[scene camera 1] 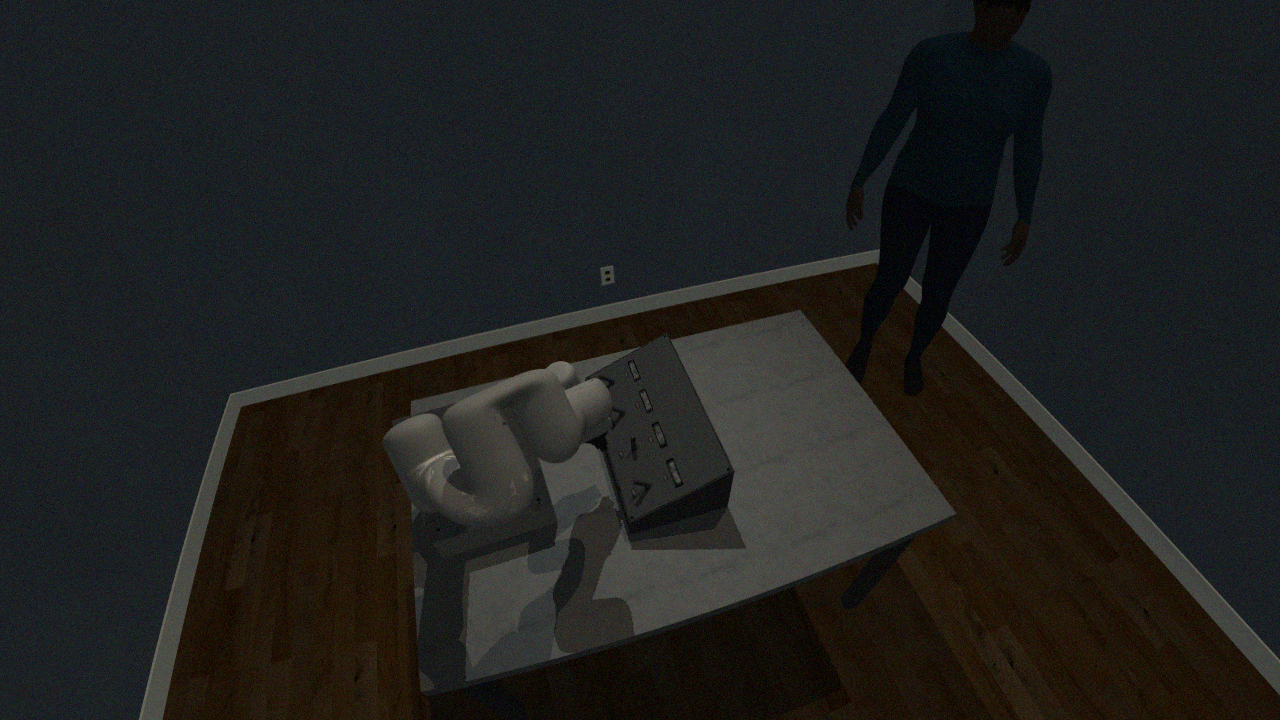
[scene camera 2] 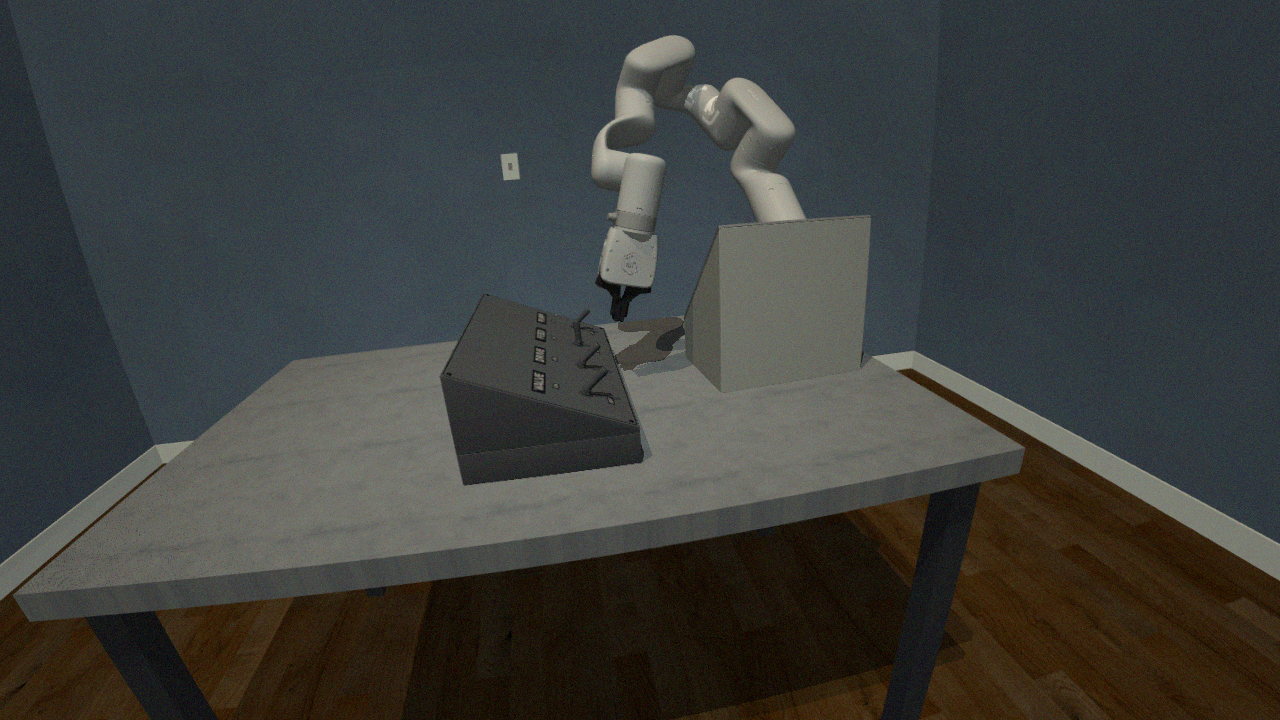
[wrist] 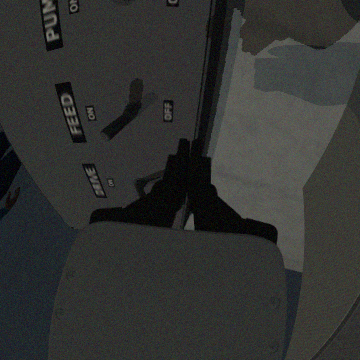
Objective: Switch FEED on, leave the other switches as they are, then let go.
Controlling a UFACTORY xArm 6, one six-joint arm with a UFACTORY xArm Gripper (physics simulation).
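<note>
The dark sloped switch panel stands on the table. In the wrist view, the FEED lever leans toward its ON label, away from the OFF label. The DRIVE lever is partly hidden by the fingers. The PUMP label is cut by the top edge of the view; its lever barely shows there. My gripper is shut and empty. It hangs above the panel's robot-side edge, apart from the FEED lever.
The marble-look table carries the panel and the robot's large pale base block. The arm arches over from that base. A person stands beyond the table's far corner in scene camera 1.
</note>
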